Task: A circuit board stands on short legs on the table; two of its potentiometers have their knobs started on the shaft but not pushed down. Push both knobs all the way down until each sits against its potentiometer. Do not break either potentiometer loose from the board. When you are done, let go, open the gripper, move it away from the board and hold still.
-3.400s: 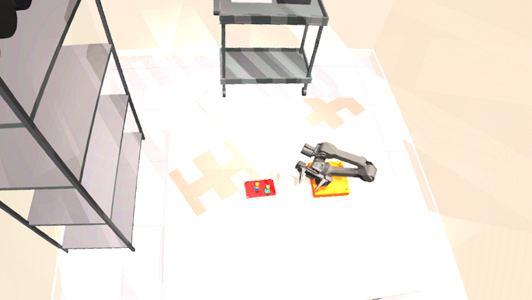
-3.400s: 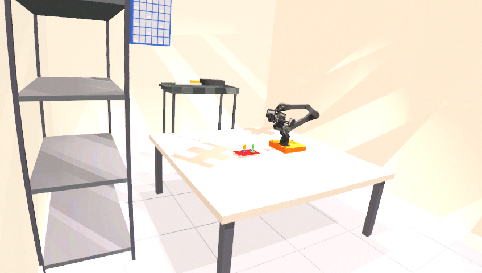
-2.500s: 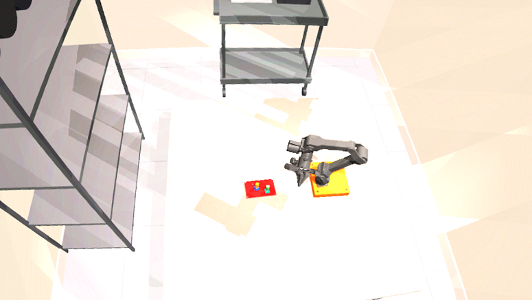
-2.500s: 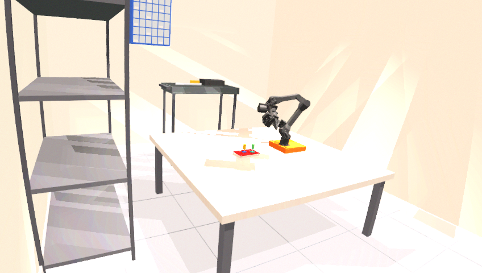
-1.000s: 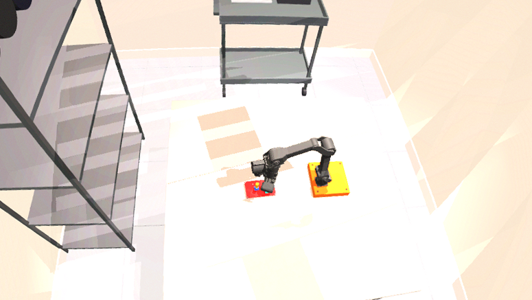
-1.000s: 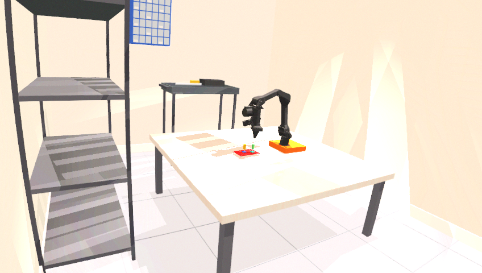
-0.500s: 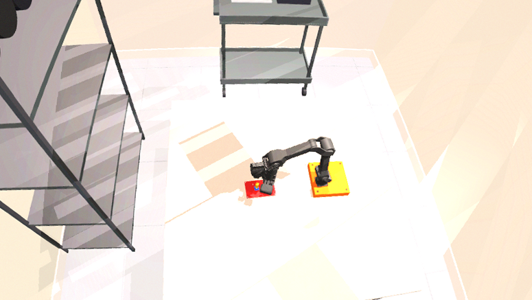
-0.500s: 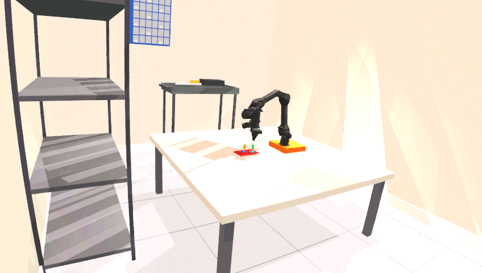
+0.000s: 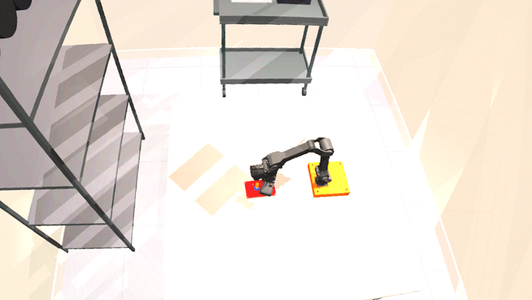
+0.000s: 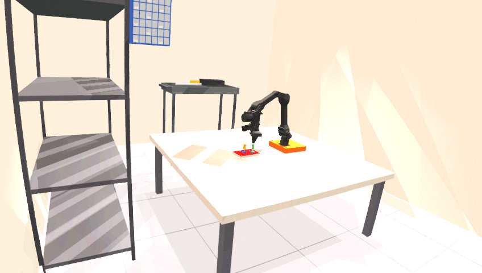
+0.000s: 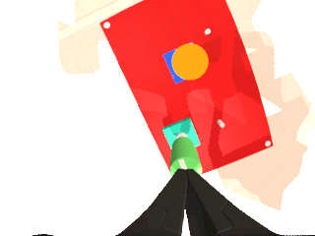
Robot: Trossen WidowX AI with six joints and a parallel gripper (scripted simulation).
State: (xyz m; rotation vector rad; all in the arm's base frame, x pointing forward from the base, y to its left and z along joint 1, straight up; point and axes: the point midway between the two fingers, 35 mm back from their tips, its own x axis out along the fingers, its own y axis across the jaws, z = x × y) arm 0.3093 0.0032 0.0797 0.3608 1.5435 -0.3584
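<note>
Right now the green knob is 20 mm below my gripper tip. From my gripper tip the other things lie so: orange knob: 50 mm ahead, 30 mm to the right, 30 mm below.
</note>
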